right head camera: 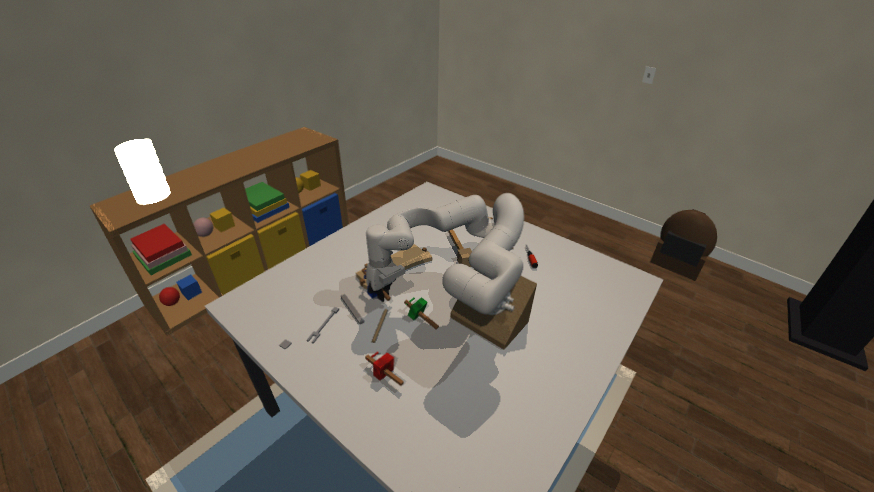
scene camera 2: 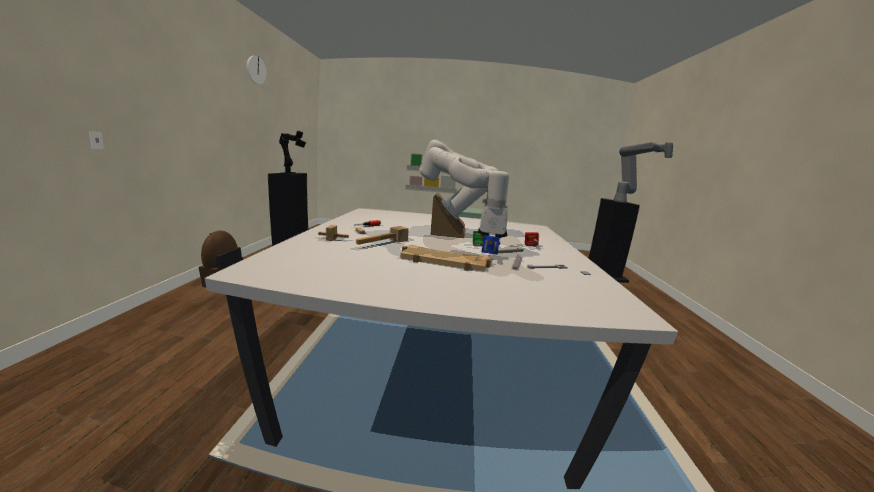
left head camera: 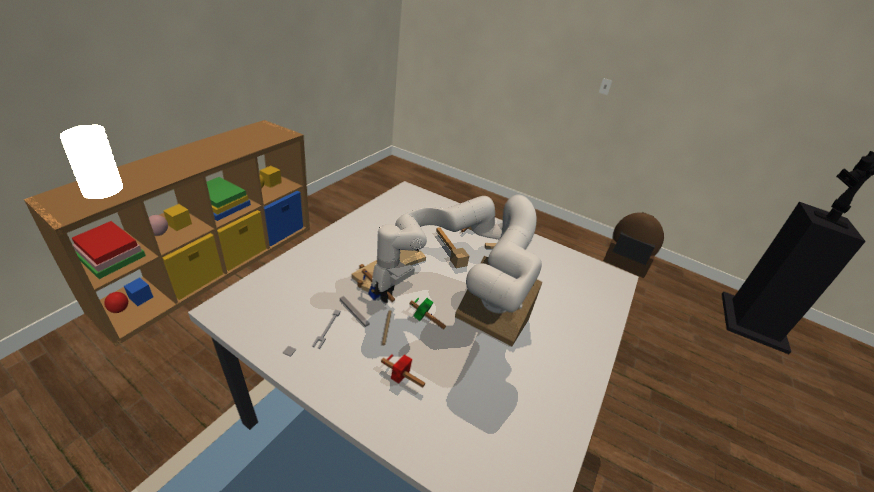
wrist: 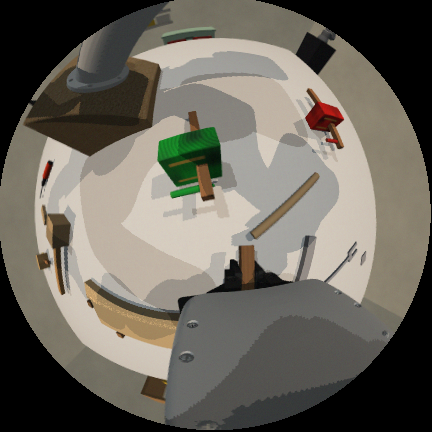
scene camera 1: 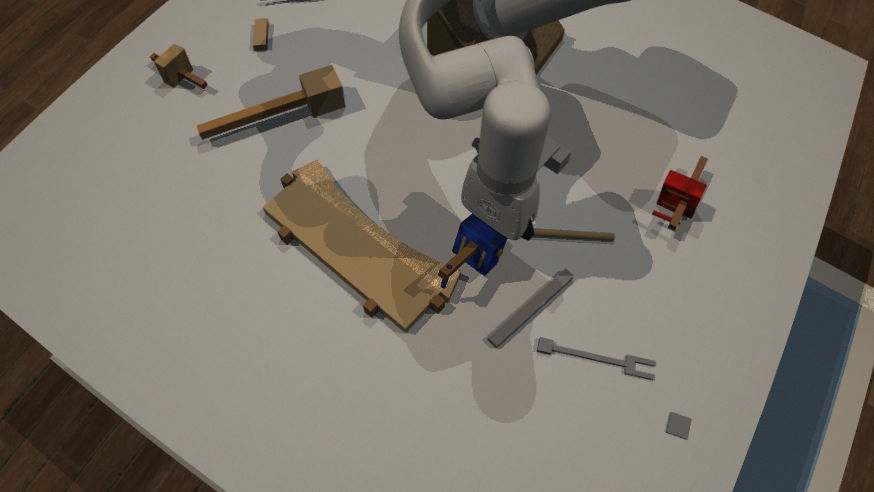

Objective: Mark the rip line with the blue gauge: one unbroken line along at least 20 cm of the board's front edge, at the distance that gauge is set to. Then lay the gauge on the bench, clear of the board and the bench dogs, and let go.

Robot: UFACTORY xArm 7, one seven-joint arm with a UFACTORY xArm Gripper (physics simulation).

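Seen in the pictures: gripper, between the fingertips: [right head camera: 383, 298] [left head camera: 386, 299] [wrist: 240, 269]; arm's base, origin of its link: [scene camera 2: 449, 210] [wrist: 97, 74] [scene camera 1: 500, 11].
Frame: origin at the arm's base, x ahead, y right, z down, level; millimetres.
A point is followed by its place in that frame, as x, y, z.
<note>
My gripper [left head camera: 384, 293] {358, -163, 87} [wrist: 240, 269] {358, -163, 87} is shut on the blue gauge [scene camera 1: 480, 245] {409, -160, 33} [scene camera 2: 490, 244] {470, -139, 35}, head upright. Its brown beam [scene camera 1: 458, 260] {447, -145, 27} [wrist: 247, 265] {339, -166, 54} reaches over the right end of the light wooden board [scene camera 1: 342, 256] {493, 21, 90} [scene camera 2: 443, 256] {480, 24, 90} [wrist: 135, 320] {439, 32, 90} in scene camera 1, with the blue pin [scene camera 1: 444, 282] {475, -138, 52} pointing down there. The head is beyond the end of the board's curved edge; whether pin or head touches the board is unclear. Brown bench dogs [scene camera 1: 370, 307] {544, -58, 85} [scene camera 1: 436, 303] {495, -137, 85} stand around the board. No drawn line can be made out.
Green gauge [left head camera: 423, 309] {208, -163, 51} [wrist: 190, 156] {228, -137, 53} and red gauge [scene camera 1: 681, 194] {167, -395, 58} [wrist: 324, 117] {166, -372, 63} stand toward the robot side and right. A dowel [scene camera 1: 574, 234] {290, -270, 99}, grey bar [scene camera 1: 530, 308] {434, -258, 99}, forked tool [scene camera 1: 593, 356] {457, -368, 105} and grey square [scene camera 1: 678, 425] {494, -513, 107} lie right of the board. Mallet [scene camera 1: 321, 91] {260, 203, 56} and a small wooden gauge [scene camera 1: 174, 64] {318, 484, 66} lie behind left.
</note>
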